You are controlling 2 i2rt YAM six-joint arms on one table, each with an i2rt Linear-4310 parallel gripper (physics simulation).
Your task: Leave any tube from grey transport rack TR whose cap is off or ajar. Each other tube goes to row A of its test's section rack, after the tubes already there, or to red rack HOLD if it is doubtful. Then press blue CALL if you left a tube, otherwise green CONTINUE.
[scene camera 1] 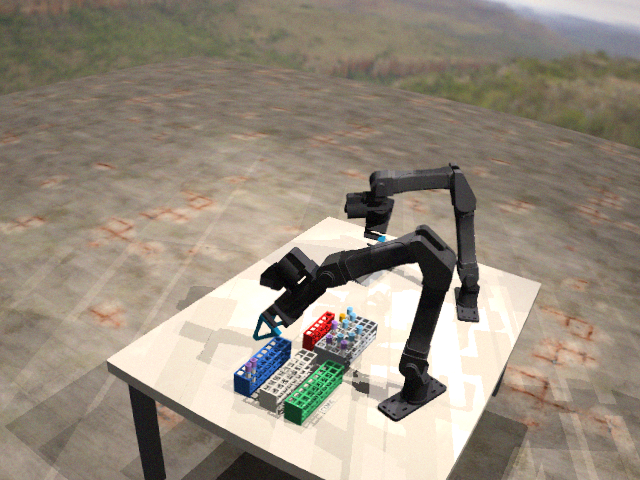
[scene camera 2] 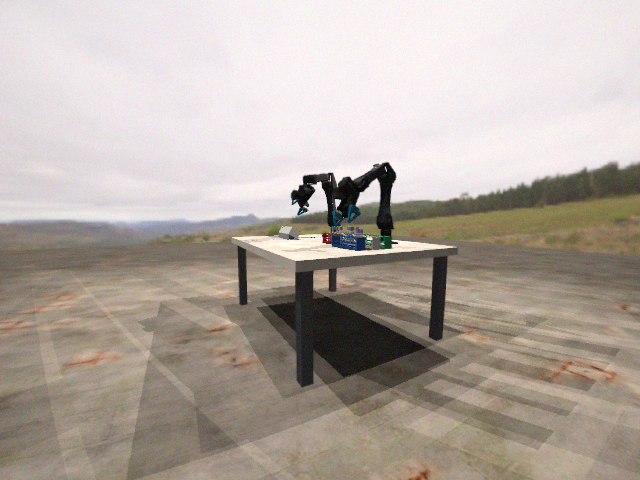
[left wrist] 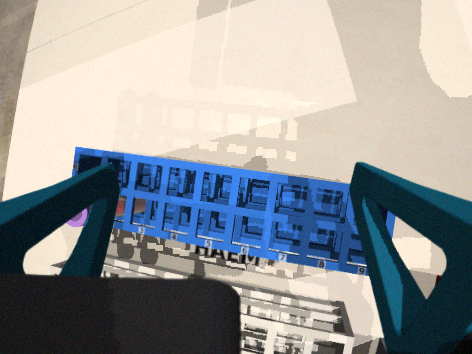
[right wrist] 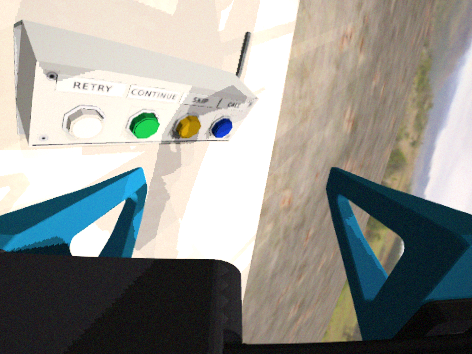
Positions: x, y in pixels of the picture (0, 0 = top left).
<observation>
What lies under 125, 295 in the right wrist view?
The right gripper.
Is the right gripper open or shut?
Open.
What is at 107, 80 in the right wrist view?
A button box.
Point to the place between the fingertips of the left gripper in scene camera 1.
262, 332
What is the left gripper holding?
Nothing.
</observation>
